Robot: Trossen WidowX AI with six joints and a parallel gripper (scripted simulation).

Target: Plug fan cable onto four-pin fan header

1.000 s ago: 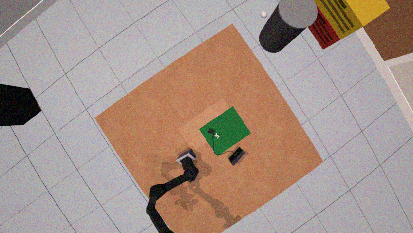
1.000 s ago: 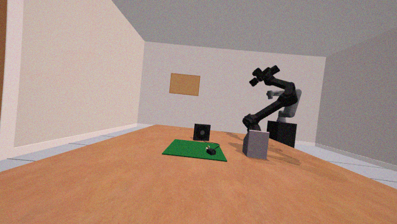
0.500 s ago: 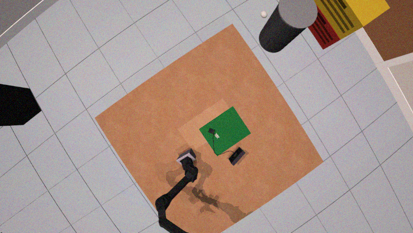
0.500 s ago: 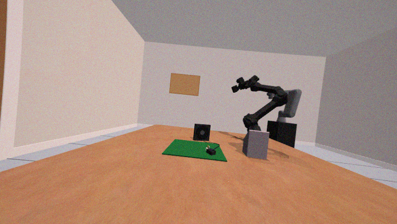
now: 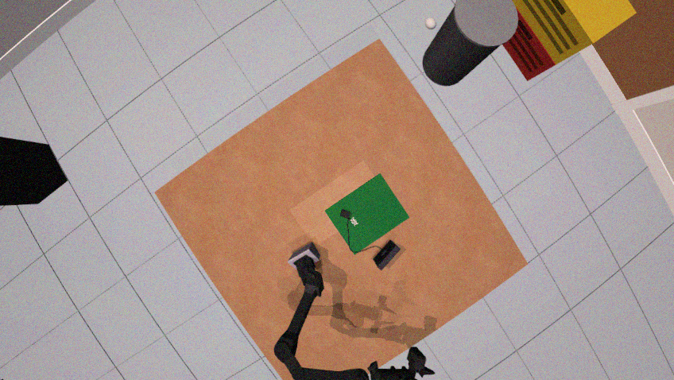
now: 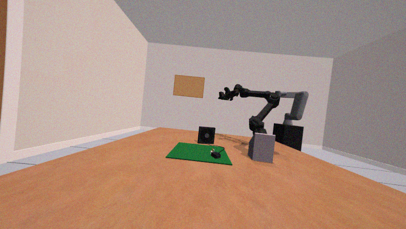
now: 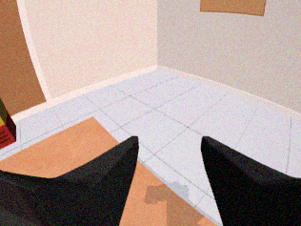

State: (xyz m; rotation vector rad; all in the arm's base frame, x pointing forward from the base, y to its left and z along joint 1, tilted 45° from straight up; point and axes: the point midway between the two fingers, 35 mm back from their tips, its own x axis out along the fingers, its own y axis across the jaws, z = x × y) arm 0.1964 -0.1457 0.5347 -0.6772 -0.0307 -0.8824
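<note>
Right now my gripper tip is 40 mm short of the black plug, 570 mm to the right of it and 370 mm above it. The rest, counted from my gripper tip: dark fan 100 mm ahead, 340 mm to the left, 330 mm below; then white four-pin fan header 60 mm ahead, 520 mm to the left, 380 mm below; then green board 130 mm ahead, 510 mm to the left, 400 mm below.
</note>
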